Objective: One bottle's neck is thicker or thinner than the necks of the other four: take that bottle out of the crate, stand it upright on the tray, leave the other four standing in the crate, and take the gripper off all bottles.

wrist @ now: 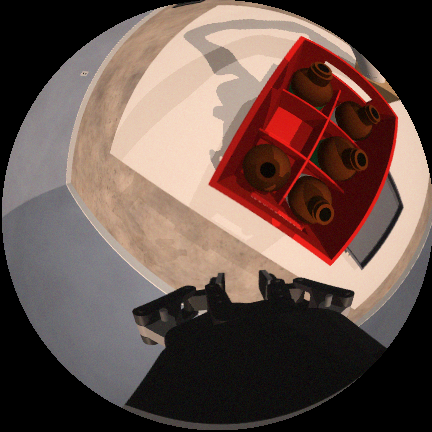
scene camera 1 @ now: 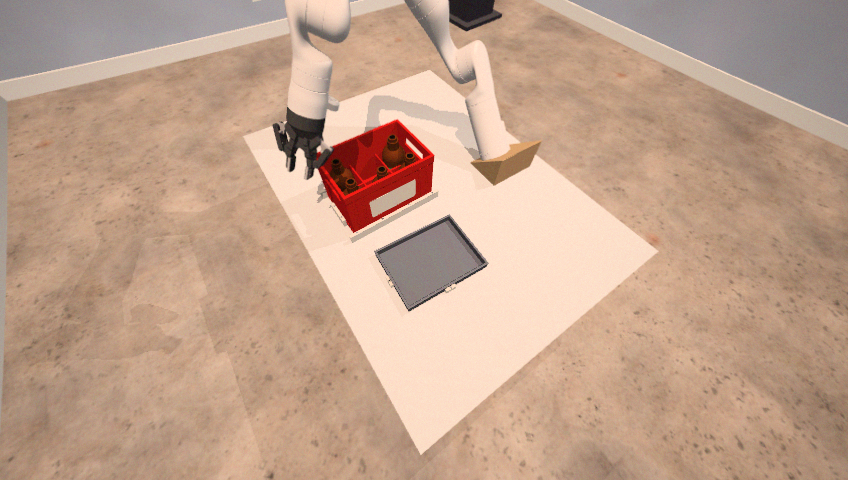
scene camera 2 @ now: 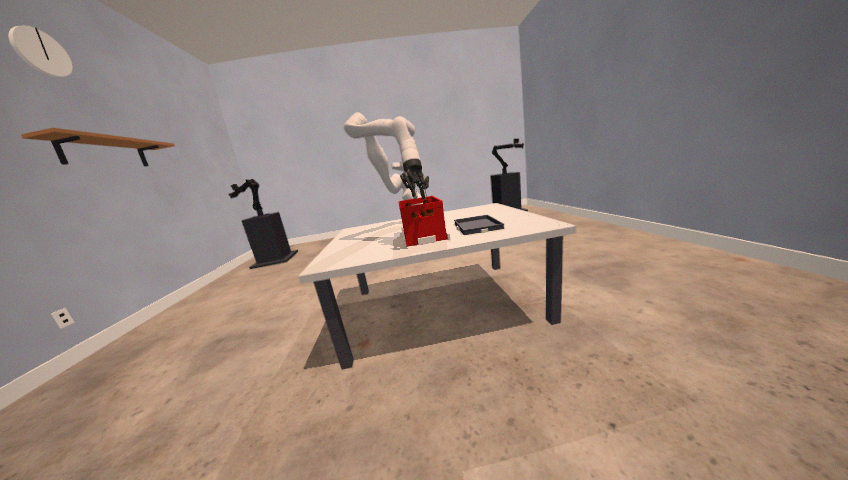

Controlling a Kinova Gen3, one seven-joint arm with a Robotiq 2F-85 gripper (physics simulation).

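Seen in the pictures: gripper, fingertip midpoint: (wrist: 241, 279) (scene camera 1: 299, 174) (scene camera 2: 420, 198); arm's base, link origin: (scene camera 1: 494, 155).
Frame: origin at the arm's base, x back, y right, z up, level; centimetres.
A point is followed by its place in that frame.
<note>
The red crate (scene camera 1: 423, 179) @(x -29.3, y 2.1, z 5.5 cm) (scene camera 2: 423, 227) @(x -52.6, y 13.3, z 2.8 cm) (wrist: 361, 200) @(x -43.7, y 3.6, z 10.7 cm) stands on the table and holds five brown bottles upright. In the wrist view they are a near-left bottle (wrist: 252, 167) @(x -48.7, y 18.8, z 8.0 cm), a near-right bottle (wrist: 306, 195) @(x -48.2, y 10.5, z 7.9 cm), a middle-right bottle (wrist: 336, 159) @(x -41.1, y 8.9, z 7.8 cm), a far-right bottle (wrist: 351, 121) @(x -33.0, y 8.3, z 7.1 cm) and a far-left bottle (wrist: 309, 89) @(x -32.8, y 16.4, z 7.2 cm). The middle-left compartment is empty. I cannot tell which neck differs. My gripper (scene camera 1: 299, 170) @(x -58.6, y 13.7, z 16.2 cm) (scene camera 2: 420, 195) @(x -58.6, y 13.7, z 16.2 cm) (wrist: 241, 279) @(x -58.6, y 13.7, z 16.2 cm) is partly open, with nothing between its fingers. It hangs at about rim height or above, near the crate's left end in scene camera 1. The grey tray (scene camera 1: 429, 261) @(x -41.5, y -16.2, z -4.0 cm) (scene camera 2: 479, 223) @(x -38.4, y -18.6, z -4.0 cm) (wrist: 376, 225) @(x -42.1, y -19.1, z -4.0 cm) holds no bottle.
The white table (scene camera 1: 428, 368) @(x -59.1, y -37.3, z -4.5 cm) (scene camera 2: 523, 223) @(x -52.2, y -35.4, z -4.5 cm) carries crate and tray. The tray lies in front of the crate's long labelled side in scene camera 1. A brown wedge-shaped block (scene camera 1: 512, 163) @(x -0.8, y -7.9, z 2.6 cm) is at the arm's base, right of the crate. The crate's walls and dividers stand around the bottles.
</note>
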